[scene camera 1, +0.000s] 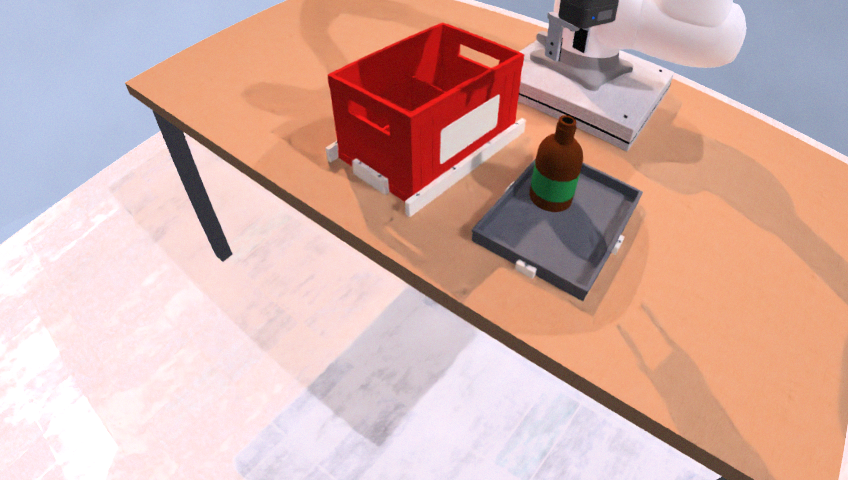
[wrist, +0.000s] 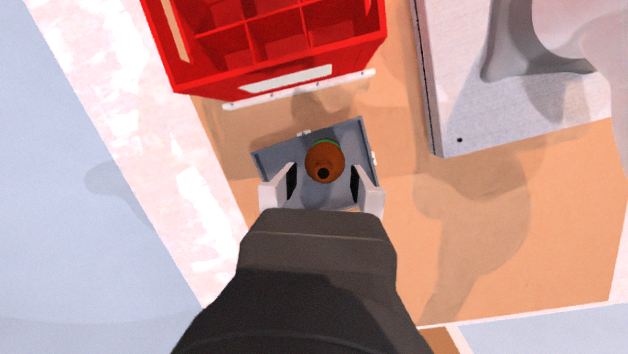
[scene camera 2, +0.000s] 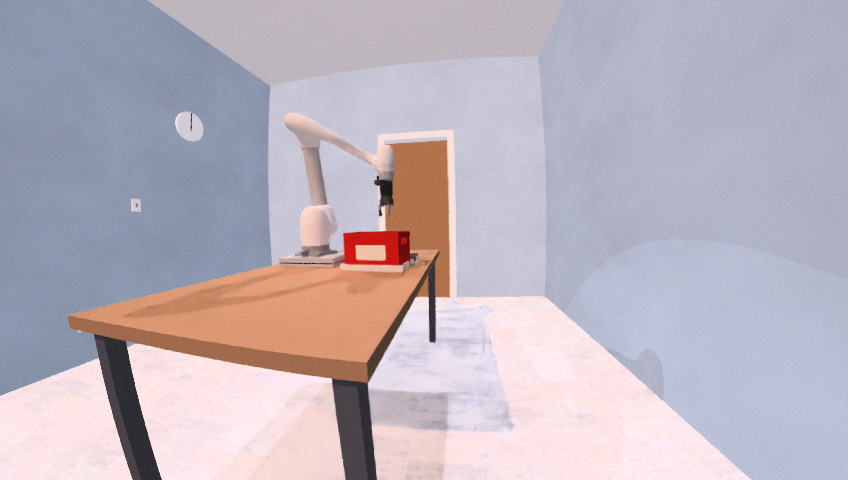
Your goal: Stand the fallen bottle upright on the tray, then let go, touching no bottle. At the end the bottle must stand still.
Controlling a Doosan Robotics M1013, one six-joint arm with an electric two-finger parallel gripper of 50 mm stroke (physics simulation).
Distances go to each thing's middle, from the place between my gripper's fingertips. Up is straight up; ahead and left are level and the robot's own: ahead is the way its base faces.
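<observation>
The brown bottle [scene camera 1: 559, 158] has my hand 1 cm short of it, 3 cm to the right of it and 18 cm above it. As for the grey tray [scene camera 1: 573, 242], I find it 26 cm below my hand, 7 cm to the left of it and 3 cm ahead of it.
</observation>
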